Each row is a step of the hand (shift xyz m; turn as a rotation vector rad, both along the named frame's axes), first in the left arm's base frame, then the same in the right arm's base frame.
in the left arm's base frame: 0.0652 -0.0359 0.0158 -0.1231 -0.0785 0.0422
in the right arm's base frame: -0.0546 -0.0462 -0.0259 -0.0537 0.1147 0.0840
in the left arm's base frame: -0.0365 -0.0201 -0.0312 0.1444 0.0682 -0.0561
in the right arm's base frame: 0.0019 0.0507 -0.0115 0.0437 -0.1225 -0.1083
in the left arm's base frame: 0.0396 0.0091 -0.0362 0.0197 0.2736 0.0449
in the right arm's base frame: 0.0104 -0.0213 -0.0490 0.2268 -0.1414 0.0762
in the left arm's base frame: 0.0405 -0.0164 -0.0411 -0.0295 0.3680 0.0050
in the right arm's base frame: -0.0112 -0.0101 -0.0581 0.3384 -0.1213 0.0840
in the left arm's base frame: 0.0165 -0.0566 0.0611 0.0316 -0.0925 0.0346
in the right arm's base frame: -0.0763 -0.0166 0.0333 -0.1036 -0.0042 -0.0030
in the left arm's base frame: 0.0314 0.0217 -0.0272 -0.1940 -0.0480 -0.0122
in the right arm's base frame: 0.0208 -0.0232 -0.0350 0.0107 0.1836 0.0792
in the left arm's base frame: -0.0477 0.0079 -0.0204 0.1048 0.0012 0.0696
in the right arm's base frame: 0.0264 0.0446 0.0082 -0.0497 -0.1154 0.0061
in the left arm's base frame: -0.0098 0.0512 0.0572 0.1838 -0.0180 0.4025
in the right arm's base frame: 0.0292 -0.0354 0.0623 -0.2013 -0.3099 0.2441
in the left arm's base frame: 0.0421 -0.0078 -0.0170 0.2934 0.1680 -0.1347
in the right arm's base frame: -0.0121 -0.0247 -0.0370 0.1225 -0.2519 -0.2324
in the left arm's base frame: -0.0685 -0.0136 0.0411 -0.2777 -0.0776 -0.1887
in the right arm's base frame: -0.0087 0.0448 0.0669 0.0659 0.3366 -0.0329
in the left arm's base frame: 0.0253 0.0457 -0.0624 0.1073 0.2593 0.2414
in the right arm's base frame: 0.0562 -0.0130 -0.0574 0.1241 -0.2888 0.1955
